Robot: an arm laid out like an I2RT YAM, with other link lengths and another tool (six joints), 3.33 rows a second.
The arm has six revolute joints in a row. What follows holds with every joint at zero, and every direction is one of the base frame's. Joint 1 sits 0.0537 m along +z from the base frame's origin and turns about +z. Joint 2 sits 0.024 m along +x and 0.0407 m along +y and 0.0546 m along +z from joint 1 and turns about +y. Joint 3 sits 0.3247 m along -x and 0.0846 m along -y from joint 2 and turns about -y. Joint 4 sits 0.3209 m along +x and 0.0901 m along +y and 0.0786 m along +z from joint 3 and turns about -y. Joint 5 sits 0.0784 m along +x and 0.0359 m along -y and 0.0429 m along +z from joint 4 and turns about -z. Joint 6 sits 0.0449 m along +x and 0.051 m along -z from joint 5 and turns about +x. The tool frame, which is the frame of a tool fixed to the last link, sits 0.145 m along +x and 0.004 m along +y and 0.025 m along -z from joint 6; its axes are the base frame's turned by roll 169.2, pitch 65.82 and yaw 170.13 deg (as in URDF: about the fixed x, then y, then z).
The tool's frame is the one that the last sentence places.
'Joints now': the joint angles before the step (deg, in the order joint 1, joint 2, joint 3, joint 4, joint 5, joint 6). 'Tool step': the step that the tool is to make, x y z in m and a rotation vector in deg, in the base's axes. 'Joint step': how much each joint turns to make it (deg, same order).
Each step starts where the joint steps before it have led.
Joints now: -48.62 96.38 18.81 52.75 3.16 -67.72
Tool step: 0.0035 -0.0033 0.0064 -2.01 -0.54 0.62
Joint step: 0.01 0.58 0.00 2.51 -0.18 -1.09
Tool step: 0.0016 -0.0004 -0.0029 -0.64 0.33 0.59
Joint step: 0.04 1.37 -0.01 1.69 -0.25 -0.83
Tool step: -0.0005 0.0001 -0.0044 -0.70 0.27 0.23
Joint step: 0.00 1.73 -0.34 2.44 0.04 -0.71
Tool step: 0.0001 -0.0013 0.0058 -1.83 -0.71 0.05
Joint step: 0.00 0.40 -0.52 2.80 0.20 -0.65
